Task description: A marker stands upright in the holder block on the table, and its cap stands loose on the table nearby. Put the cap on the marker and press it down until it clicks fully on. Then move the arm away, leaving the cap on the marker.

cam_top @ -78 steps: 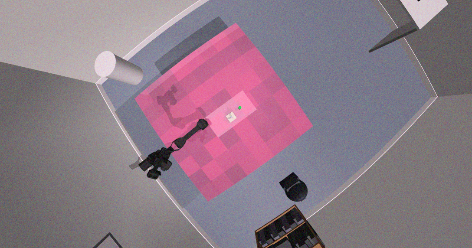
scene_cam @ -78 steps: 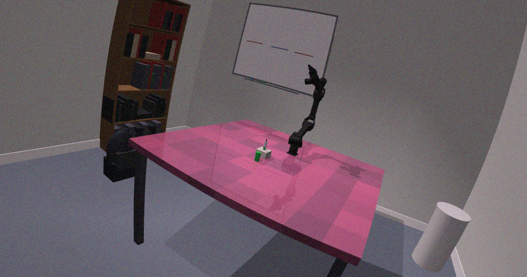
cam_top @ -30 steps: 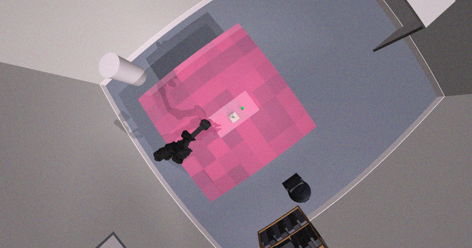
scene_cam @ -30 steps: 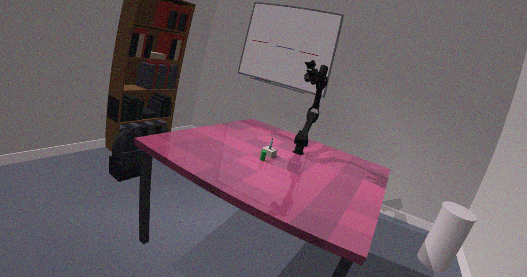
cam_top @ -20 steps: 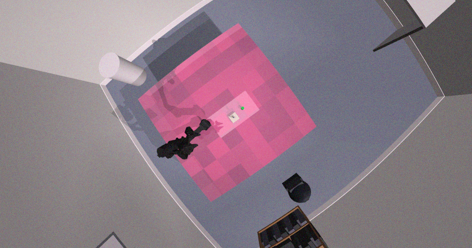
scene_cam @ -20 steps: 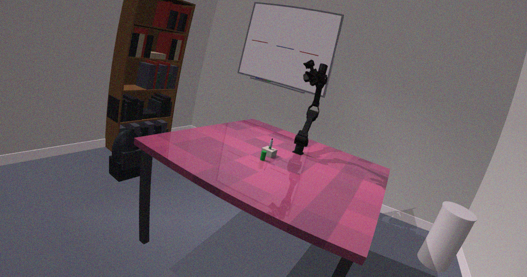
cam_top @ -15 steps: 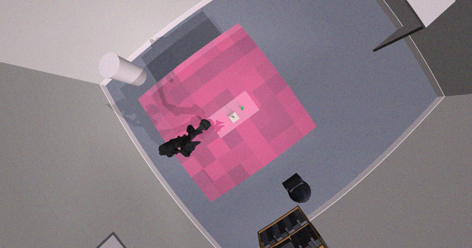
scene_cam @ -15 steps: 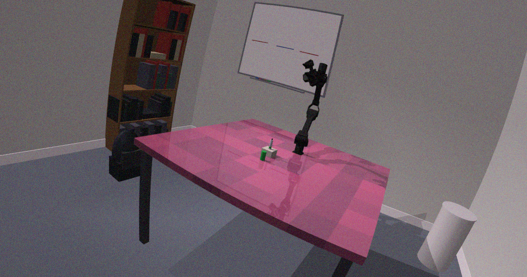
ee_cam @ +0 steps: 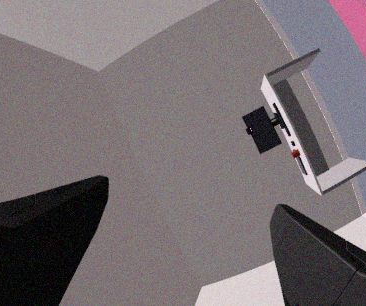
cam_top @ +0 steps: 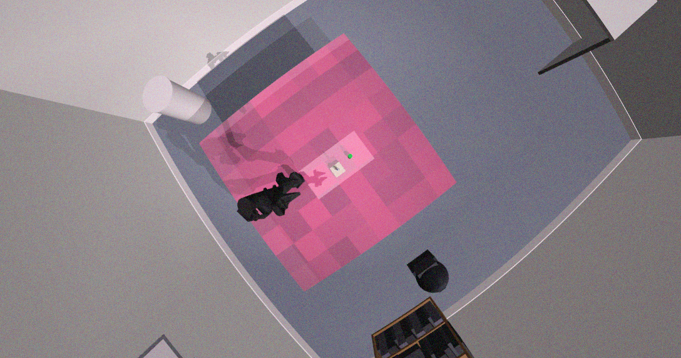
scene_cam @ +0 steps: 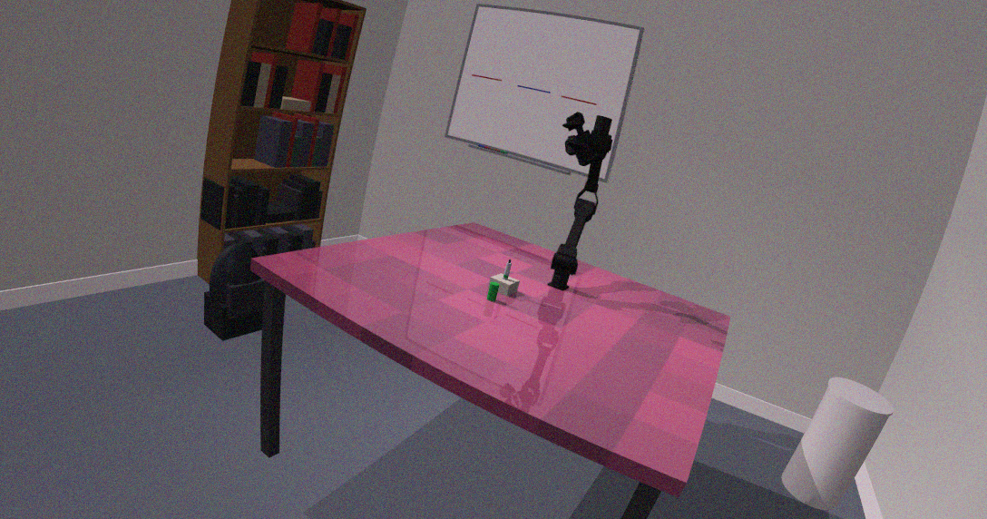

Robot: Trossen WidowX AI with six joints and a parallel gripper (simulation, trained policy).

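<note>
My gripper tip is now 510 mm above the green cap and 250 mm short of it. Also, from my gripper tip: white holder block (520 mm below, 130 mm ahead, 30 mm to the right).
</note>
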